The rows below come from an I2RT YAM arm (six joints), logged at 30 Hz.
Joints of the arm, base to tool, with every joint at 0 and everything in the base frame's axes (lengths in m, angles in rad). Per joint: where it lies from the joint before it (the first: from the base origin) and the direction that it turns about. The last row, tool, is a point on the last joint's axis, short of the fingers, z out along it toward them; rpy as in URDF.
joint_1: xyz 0 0 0.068 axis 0 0 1
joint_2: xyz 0.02 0.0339 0.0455 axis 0 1 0
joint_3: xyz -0.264 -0.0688 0 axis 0 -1 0
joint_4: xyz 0.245 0.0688 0.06 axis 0 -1 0
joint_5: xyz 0.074 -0.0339 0.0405 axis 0 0 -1
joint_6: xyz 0.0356 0 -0.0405 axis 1 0 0
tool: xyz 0 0 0 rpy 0 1.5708 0
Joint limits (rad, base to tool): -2.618..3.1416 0..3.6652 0..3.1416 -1.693..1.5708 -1.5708..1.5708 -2.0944..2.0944
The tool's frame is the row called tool.
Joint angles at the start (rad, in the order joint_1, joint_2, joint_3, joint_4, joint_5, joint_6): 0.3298 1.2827 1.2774 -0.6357 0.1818 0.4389
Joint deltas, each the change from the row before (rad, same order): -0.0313 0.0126 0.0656 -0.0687 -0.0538 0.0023; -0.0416 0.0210 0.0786 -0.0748 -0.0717 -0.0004; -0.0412 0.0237 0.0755 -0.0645 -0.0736 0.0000; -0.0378 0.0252 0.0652 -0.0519 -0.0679 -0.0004
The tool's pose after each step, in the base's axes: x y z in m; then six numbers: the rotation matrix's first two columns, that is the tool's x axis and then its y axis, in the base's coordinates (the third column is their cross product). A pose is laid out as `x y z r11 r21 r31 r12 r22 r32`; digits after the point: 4 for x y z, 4 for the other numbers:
0.2657 0.0770 0.3724 -0.6109 0.2551 -0.7494 0.0728 0.9607 0.2677
0.2679 0.0683 0.3861 -0.6360 0.2734 -0.7217 0.0665 0.9511 0.3016
0.2704 0.0599 0.3986 -0.6569 0.2928 -0.6948 0.0588 0.9386 0.3399
0.2735 0.0523 0.4084 -0.6750 0.3102 -0.6694 0.0523 0.9252 0.3760

